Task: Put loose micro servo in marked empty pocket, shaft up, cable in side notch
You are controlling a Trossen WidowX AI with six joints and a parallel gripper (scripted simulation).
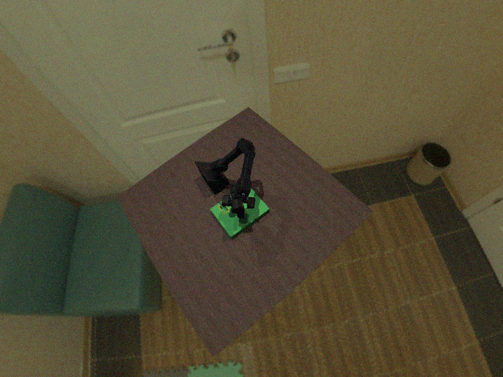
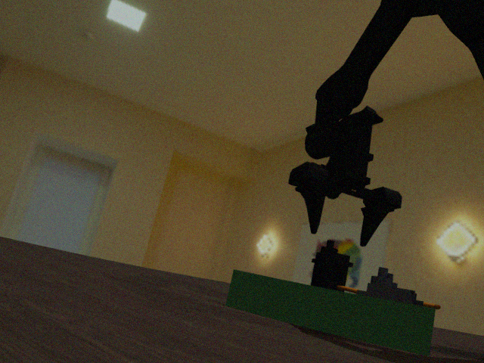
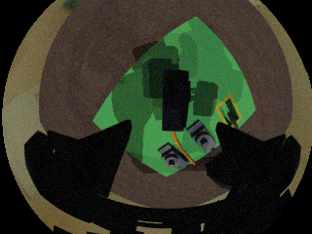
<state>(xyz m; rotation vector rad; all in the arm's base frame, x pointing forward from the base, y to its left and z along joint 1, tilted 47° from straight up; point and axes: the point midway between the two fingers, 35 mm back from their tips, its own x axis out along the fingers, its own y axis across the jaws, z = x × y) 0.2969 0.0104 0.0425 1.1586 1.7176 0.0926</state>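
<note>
Now: gripper tip 100 mm above the green deck and 10 mm short of it.
</note>
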